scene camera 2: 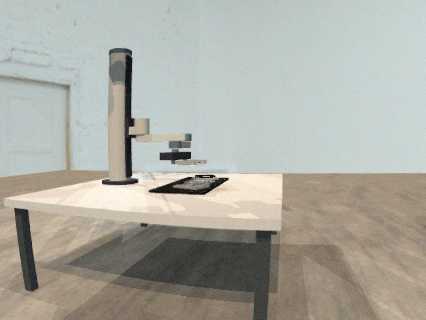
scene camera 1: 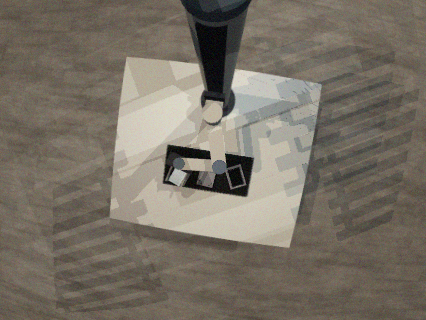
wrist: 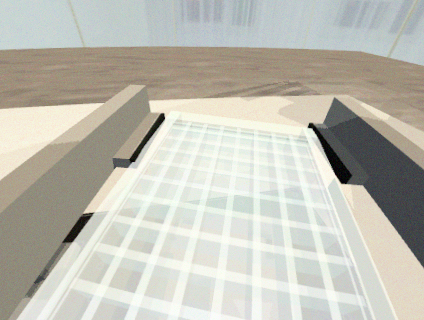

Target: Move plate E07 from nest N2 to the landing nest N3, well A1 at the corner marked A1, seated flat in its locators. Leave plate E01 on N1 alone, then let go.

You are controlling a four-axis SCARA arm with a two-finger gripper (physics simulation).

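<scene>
The clear plate (scene camera 1: 177, 177) (scene camera 2: 200, 162) (wrist: 225, 215) with a pale grid of wells is between the fingers of my gripper (scene camera 1: 178, 174) (scene camera 2: 193, 161) (wrist: 237, 107), which is shut on it. I take it for E07; no label is readable. It hangs level, well above the black board (scene camera 1: 172, 151) (scene camera 2: 165, 189), over its left part in scene camera 1. A light square frame (scene camera 1: 228, 178) with a dark inside lies on the board's right part. A greyish flat piece (scene camera 1: 206, 178) lies mid-board, partly under the arm. I cannot tell which is N1 or N3, nor see the A1 mark.
The arm's column (scene camera 1: 215, 55) (scene camera 2: 117, 120) stands at the table's rear in scene camera 1. Its forearm (scene camera 1: 197, 164) crosses over the board. The pale table (scene camera 1: 150, 100) (scene camera 2: 240, 215) (wrist: 225, 105) carries the board. In the wrist view, a dark piece (wrist: 77, 227) shows below the left finger.
</scene>
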